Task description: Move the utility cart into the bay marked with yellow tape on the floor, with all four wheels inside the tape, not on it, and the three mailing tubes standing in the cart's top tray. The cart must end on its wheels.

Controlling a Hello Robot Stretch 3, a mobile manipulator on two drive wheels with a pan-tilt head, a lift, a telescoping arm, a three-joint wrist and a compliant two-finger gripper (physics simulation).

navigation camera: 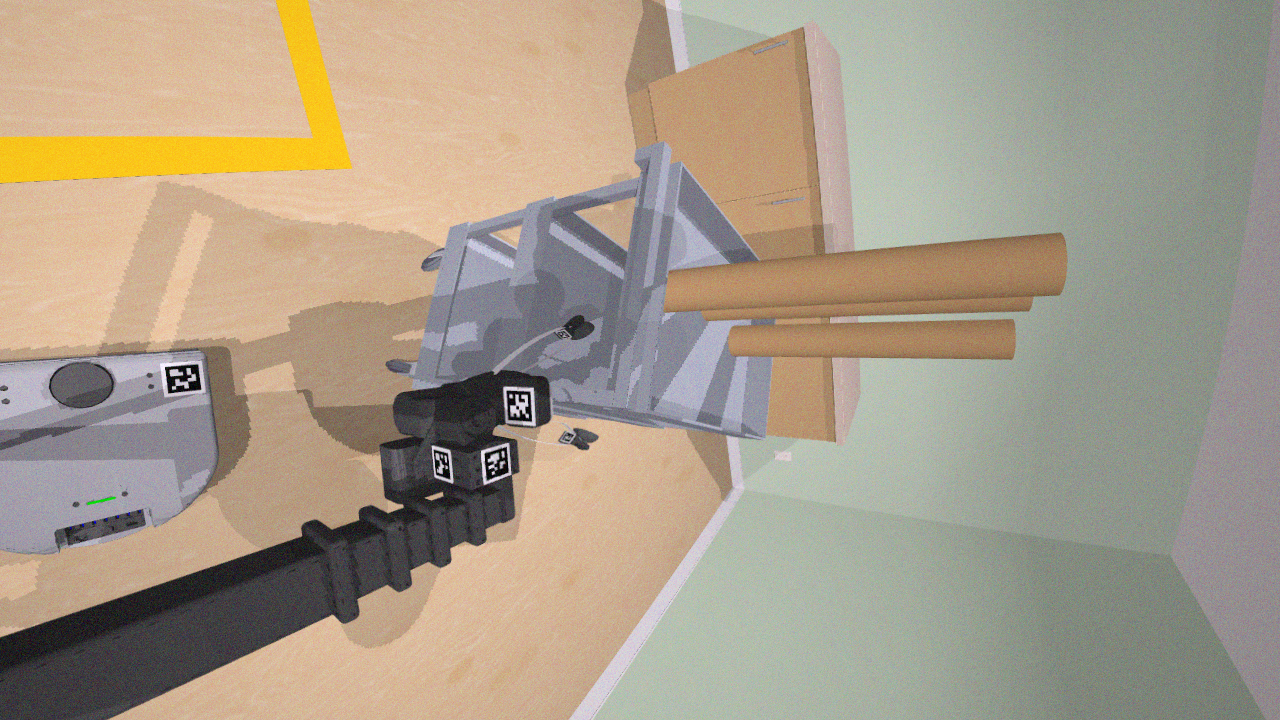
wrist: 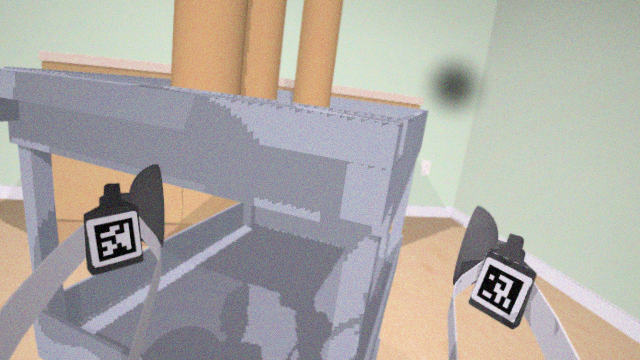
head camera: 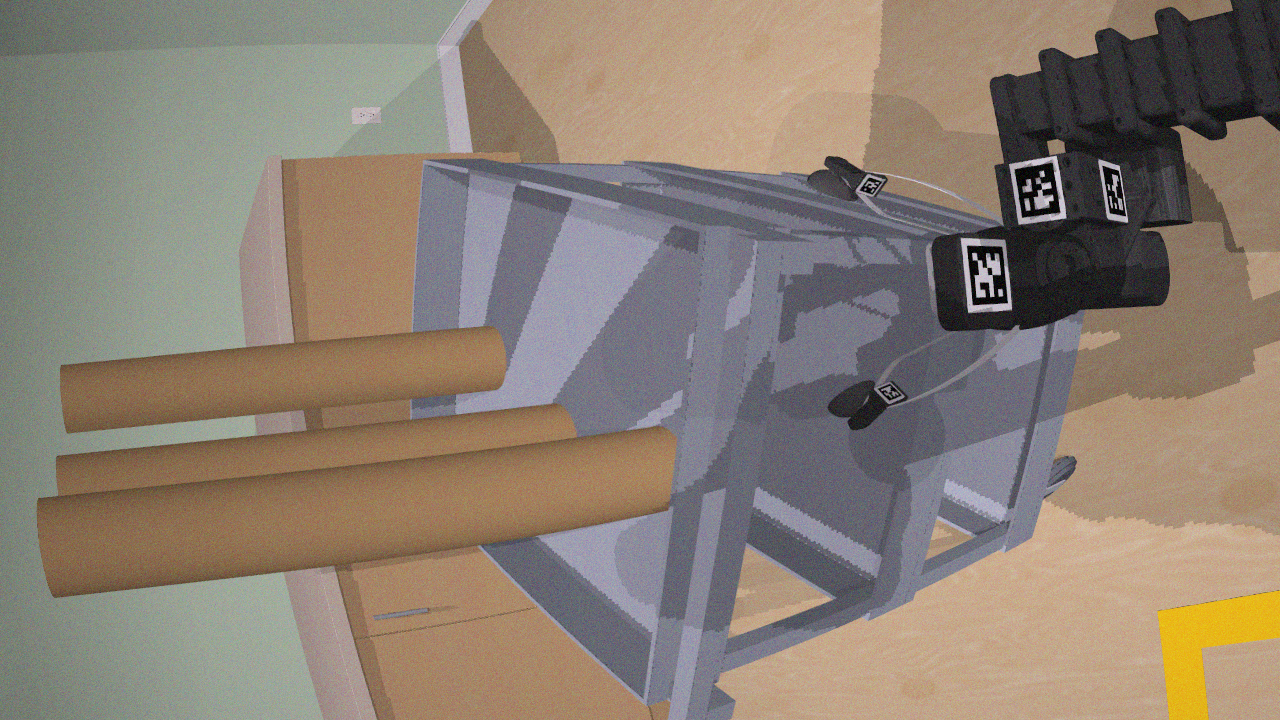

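The grey utility cart (head camera: pixel 711 376) (navigation camera: pixel 646 259) (wrist: pixel 125 130) stands upright; two wheels (navigation camera: pixel 434 259) (navigation camera: pixel 400 365) show. It stands outside the yellow tape (head camera: pixel 1181 662) (navigation camera: pixel 161 159). Three brown mailing tubes (head camera: pixel 286 371) (head camera: pixel 358 510) (navigation camera: pixel 1002 304) (wrist: pixel 210 45) (wrist: pixel 265 45) (wrist: pixel 317 50) stand in its top tray. My gripper (head camera: pixel 848 293) (navigation camera: pixel 580 383) (wrist: pixel 314 214) is open at the cart's near side, below the top tray's rim. In the wrist view the left finger is in front of the cart and the right finger is past its right edge. Contact cannot be told.
A wooden cabinet (head camera: pixel 358 241) (navigation camera: pixel 733 107) stands behind the cart by the green wall (head camera: pixel 179 179) (navigation camera: pixel 1029 134). My base (navigation camera: pixel 107 447) is on the floor at the left of the navigation view, and my arm (head camera: pixel 1136 80) (navigation camera: pixel 179 617) reaches toward the cart. A room corner lies beyond the cart's right side.
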